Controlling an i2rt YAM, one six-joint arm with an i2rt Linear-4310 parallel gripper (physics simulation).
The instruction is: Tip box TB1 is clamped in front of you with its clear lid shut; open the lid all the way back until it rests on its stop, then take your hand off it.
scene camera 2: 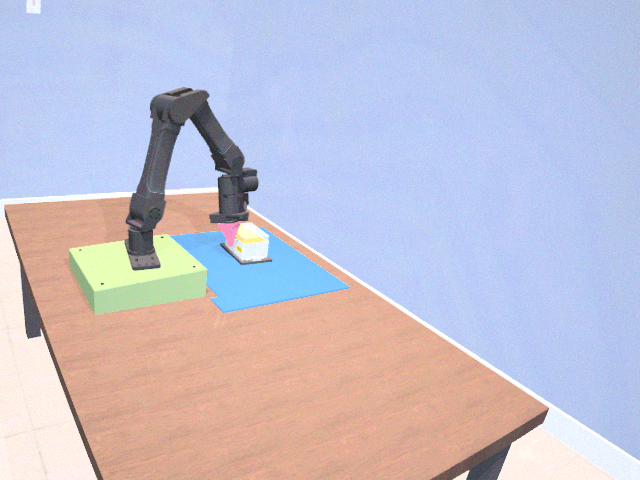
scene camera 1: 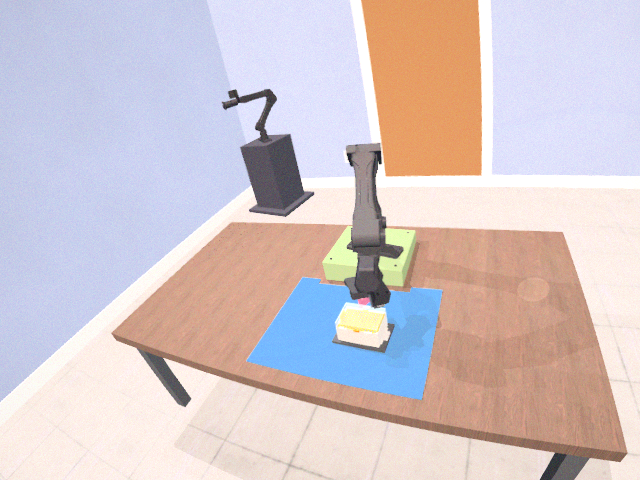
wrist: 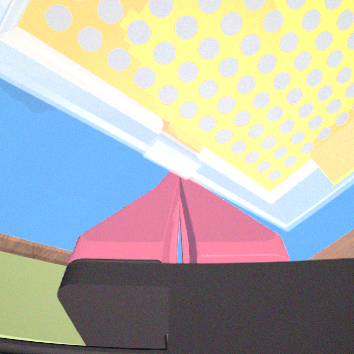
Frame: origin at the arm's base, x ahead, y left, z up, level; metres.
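Seen in the pictures: gripper, fingertip midpoint: (scene camera 2: 231, 246) (scene camera 1: 360, 307) (wrist: 179, 177); arm's base at its link origin: (scene camera 2: 141, 254).
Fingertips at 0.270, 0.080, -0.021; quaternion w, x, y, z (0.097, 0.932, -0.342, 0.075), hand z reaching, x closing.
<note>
Pixels of each thing's top centre, then the offset from my fingertips to it, as dx, dy, dz. "spot": a spot on its surface instead. Level surfaces: height alone.
- Tip box TB1 at its top centre: (wrist: 307, 69) (scene camera 1: 360, 315) (scene camera 2: 247, 230) +0.061, +0.036, +0.037
- clear lid at a spot on its surface: (wrist: 75, 98) spot: +0.017, +0.069, +0.037
- lid's tab at a spot on its surface: (wrist: 172, 159) spot: +0.020, +0.039, +0.037
- blue mat at its surface level: dz -0.038
- wooden table at its surface level: dz -0.043
Tip box TB1 (scene camera 1: 360, 337) (scene camera 2: 253, 251) stands on a dark clamp plate (scene camera 1: 391, 333) (scene camera 2: 255, 261). Its yellow tip rack (scene camera 1: 361, 319) (scene camera 2: 249, 237) (wrist: 209, 48) shows through the clear lid (wrist: 75, 98). The lid lies over the box; I cannot tell whether it is slightly raised. My gripper (scene camera 1: 363, 302) (scene camera 2: 231, 244) (wrist: 179, 177) is shut and empty, pointing down beside the box on the side facing the arm base. In the wrist view its pink fingertips meet at the lid's tab (wrist: 172, 159), which partly overlaps them. Contact is hard to confirm.
The clamp plate lies on a blue mat (scene camera 1: 294, 341) (scene camera 2: 289, 284) on the wooden table (scene camera 1: 206, 289) (scene camera 2: 336, 372). The green arm base block (scene camera 1: 338, 271) (scene camera 2: 149, 297) stands behind the mat. A second arm on a dark pedestal (scene camera 1: 273, 173) stands beyond the table.
</note>
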